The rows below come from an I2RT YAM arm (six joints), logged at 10 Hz.
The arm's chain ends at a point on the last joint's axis. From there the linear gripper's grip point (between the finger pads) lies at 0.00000 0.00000 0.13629 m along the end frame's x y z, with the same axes.
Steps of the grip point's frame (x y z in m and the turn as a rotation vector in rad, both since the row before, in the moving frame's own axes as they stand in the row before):
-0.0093, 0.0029, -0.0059, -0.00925, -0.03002, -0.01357
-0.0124, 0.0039, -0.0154, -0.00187, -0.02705, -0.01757
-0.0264, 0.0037, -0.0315, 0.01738, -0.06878, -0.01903
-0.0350, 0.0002, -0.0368, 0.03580, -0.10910, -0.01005
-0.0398, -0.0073, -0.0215, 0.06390, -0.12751, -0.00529
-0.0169, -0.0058, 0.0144, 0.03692, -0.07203, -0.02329
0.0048, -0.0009, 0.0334, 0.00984, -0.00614, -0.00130
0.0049, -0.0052, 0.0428, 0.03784, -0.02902, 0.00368
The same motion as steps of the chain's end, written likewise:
-0.0052, 0.0016, -0.0058, -0.00925, -0.03002, -0.01357
-0.0087, 0.0036, -0.0153, -0.00187, -0.02705, -0.01757
-0.0170, 0.0060, -0.0312, 0.01738, -0.06878, -0.01903
-0.0201, 0.0050, -0.0359, 0.03580, -0.10910, -0.01005
-0.0225, 0.0013, -0.0201, 0.06390, -0.12751, -0.00529
-0.0070, -0.0009, 0.0148, 0.03692, -0.07203, -0.02329
0.0056, 0.0004, 0.0334, 0.00984, -0.00614, -0.00130
0.0088, 0.0000, 0.0430, 0.03784, -0.02902, 0.00368

